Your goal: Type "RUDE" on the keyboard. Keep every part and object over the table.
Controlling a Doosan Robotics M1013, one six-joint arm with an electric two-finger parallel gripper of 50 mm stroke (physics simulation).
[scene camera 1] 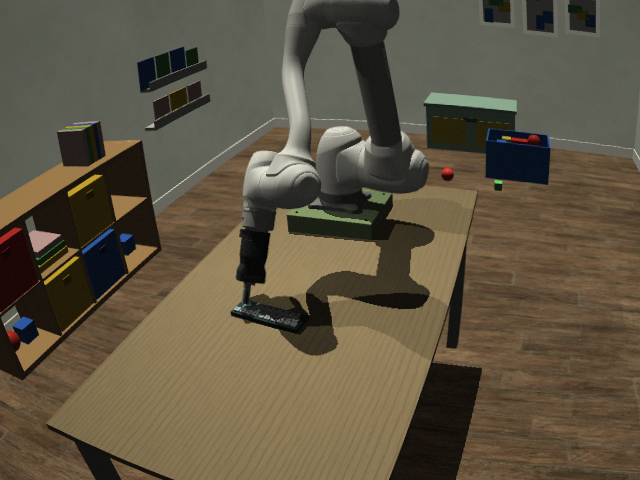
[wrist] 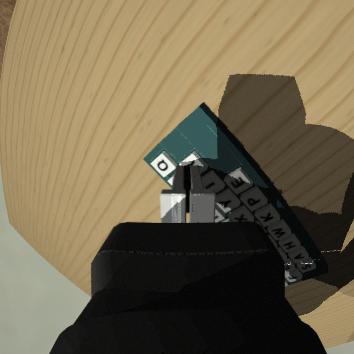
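Where they show: gripper, fingertip midpoint: [scene camera 1: 245, 303] [wrist: 186, 179]; arm's base at its link origin: [scene camera 1: 340, 201].
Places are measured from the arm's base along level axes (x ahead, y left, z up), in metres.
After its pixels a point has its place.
Note:
The dark teal keyboard [scene camera 1: 271, 316] @[x 0.664, y 0.041, z -0.038 m] [wrist: 197, 131] @[x 0.618, y -0.065, z -0.043 m] lies on the table, set at an angle in the wrist view. My gripper [scene camera 1: 246, 301] @[x 0.645, y -0.048, z -0.026 m] [wrist: 186, 179] @[x 0.645, y -0.048, z -0.026 m] is shut and empty, pointing down at the keyboard's left end in the scene view. In the wrist view its fingertips overlap a pale key [wrist: 194, 159] @[x 0.635, y -0.053, z -0.037 m] whose letter is mostly hidden; contact or a pressed key cannot be told. The Q key [wrist: 162, 164] @[x 0.658, y -0.068, z -0.038 m] is beside the tips, and the E key [wrist: 239, 178] @[x 0.621, y -0.020, z -0.038 m] is to their right. The fingers and the gripper body hide other keys. The D key cannot be made out.
The wooden table [scene camera 1: 206, 392] @[x 0.985, y 0.015, z -0.055 m] carries the arm's green base [scene camera 1: 330, 224] @[x 0.156, y 0.019, z -0.013 m] behind the keyboard. Arm shadows fall over the keyboard and the table. A shelf unit [scene camera 1: 149, 227] stands on the floor at the left. A blue bin [scene camera 1: 516, 162] and a red ball [scene camera 1: 447, 174] are beyond the table.

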